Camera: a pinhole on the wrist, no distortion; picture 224 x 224 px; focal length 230.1 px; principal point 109.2 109.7 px. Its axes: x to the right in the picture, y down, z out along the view. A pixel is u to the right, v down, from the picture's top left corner.
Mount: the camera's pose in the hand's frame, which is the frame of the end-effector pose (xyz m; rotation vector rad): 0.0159 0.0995 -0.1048 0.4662 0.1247 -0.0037
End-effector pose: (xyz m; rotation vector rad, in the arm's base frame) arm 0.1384 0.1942 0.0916 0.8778 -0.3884 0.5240
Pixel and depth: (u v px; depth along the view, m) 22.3 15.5 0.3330
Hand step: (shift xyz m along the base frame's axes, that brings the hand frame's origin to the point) 0.0264 -0.2283 -0.0629
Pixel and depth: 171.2 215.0 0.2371
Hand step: 0.0208 -0.0391 0.2003
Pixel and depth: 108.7 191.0 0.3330
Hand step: -0.0108 -0.1506 0.2067
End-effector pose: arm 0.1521 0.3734 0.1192 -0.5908 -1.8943 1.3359
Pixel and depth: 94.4 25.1 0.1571
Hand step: -0.0208 0.0025 0.0263
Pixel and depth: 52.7 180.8 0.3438
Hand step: -0.1873 -0.1574 -0.0921
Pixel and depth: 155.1 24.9 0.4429
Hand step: -0.2431 -0.0991 0.2332
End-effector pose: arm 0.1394 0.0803 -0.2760 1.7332 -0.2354 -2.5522
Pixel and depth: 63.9 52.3 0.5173
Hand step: -0.2637 0.2811 0.0986
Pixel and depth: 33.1 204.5 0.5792
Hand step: -0.4651 0.0178 0.2915
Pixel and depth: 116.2 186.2 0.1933
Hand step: -0.1083 -0.0659 0.0018
